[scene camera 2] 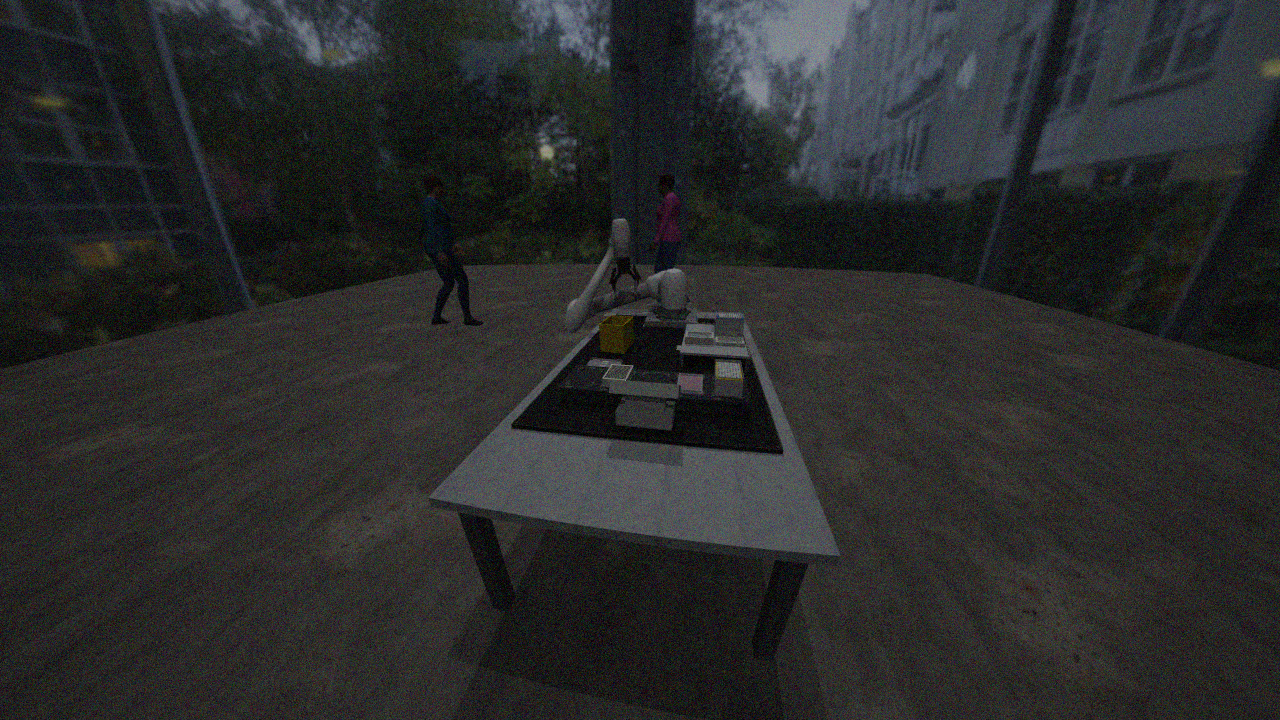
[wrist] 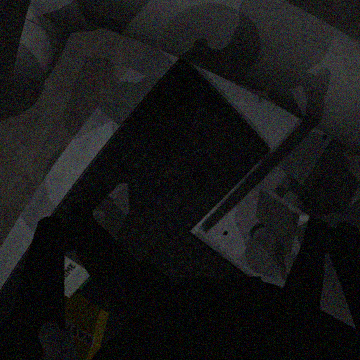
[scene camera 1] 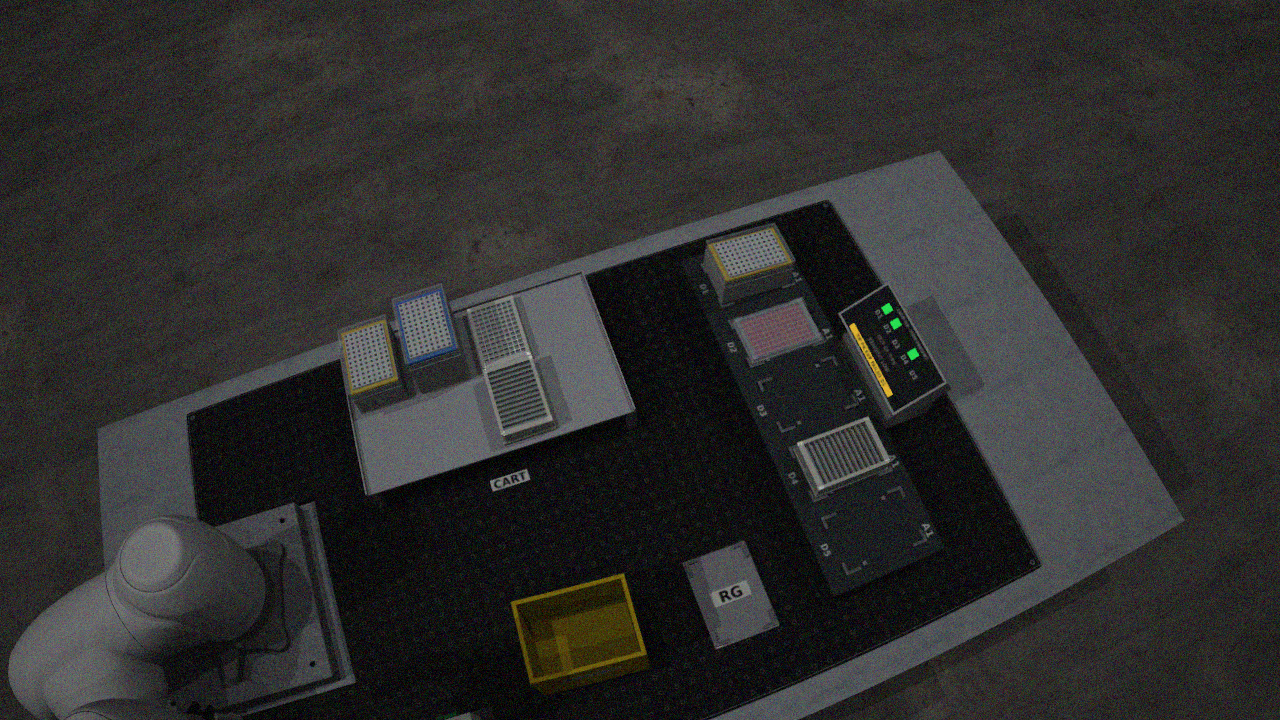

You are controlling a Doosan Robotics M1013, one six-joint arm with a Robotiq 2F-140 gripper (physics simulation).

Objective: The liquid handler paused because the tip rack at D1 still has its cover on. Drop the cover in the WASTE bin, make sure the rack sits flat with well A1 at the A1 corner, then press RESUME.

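Places are measured from the arm's base along level axes (x ahead, y left, z up), in millimetres.
Pixels of known places: gripper, between the fingertips: [scene camera 2: 626, 294] [wrist: 193, 199]; arm's base, origin of its link: [scene camera 2: 673, 314] [scene camera 1: 236, 602].
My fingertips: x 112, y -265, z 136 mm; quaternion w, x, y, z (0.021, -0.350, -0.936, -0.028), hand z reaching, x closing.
Observation:
Ahead of a thing's pixels: the offset from my fingertips to its top centre. "spot": to the spot under its first point.
The tip rack {826 mm ahead, 671 mm left, 38 mm down} [scene camera 1: 750, 253] [scene camera 2: 728, 376] at D1 has a yellow rim and looks level. I cannot tell whether a clear cover is on it, or which corner is well A1. The yellow WASTE bin {437 mm ahead, 116 mm left, 33 mm down} [scene camera 1: 644, 626] [scene camera 2: 616, 334] stands on the mat; its wall also shows in the wrist view [wrist: 101, 327]. A paler patch inside it is unclear. The white RESUME block {237 mm ahead, 3 mm right, 64 mm down} [wrist: 75, 276] shows in part beside the dark left finger. My gripper [scene camera 2: 624, 283] is open and empty, high above the far end of the table, well away from the D1 rack.
The cart tray {342 mm ahead, 568 mm left, 102 mm down} [scene camera 1: 590, 376] [scene camera 2: 707, 351] holds a yellow-rimmed rack {173 mm ahead, 614 mm left, 38 mm down} [scene camera 1: 368, 353], a blue-rimmed rack {280 mm ahead, 628 mm left, 5 mm down} [scene camera 1: 425, 324] and two pale racks. A pink plate {843 mm ahead, 548 mm left, 100 mm down} [scene camera 1: 776, 331] is at D2 and a ribbed rack {877 mm ahead, 302 mm left, 83 mm down} [scene camera 1: 843, 454] at D4. The status panel {spot: 1002 mm ahead, 437 mm left, 45 mm down} [scene camera 1: 895, 349] shows green squares. Two people stand beyond the table.

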